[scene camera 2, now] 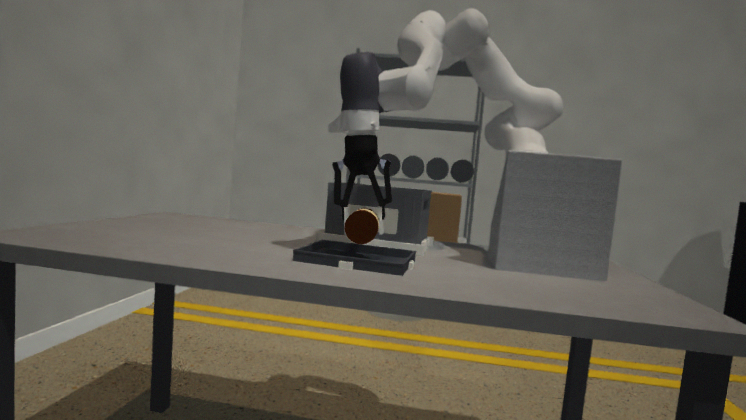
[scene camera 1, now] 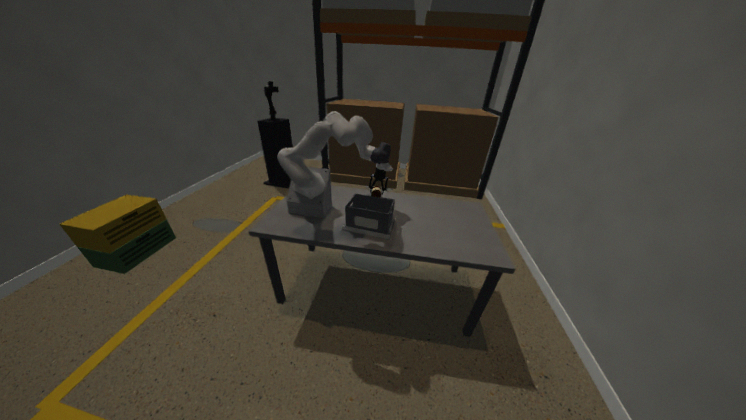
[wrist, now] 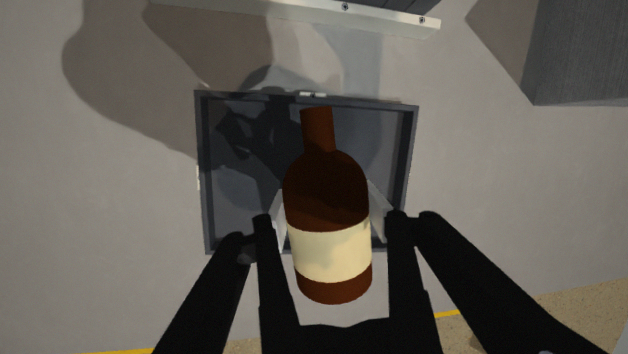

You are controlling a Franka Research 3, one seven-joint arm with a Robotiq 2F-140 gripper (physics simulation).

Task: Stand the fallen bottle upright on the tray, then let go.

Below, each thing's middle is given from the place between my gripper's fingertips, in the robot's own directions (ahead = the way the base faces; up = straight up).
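Labels:
Brown bottle [scene camera 2: 361, 227]: 20 mm above my hand.

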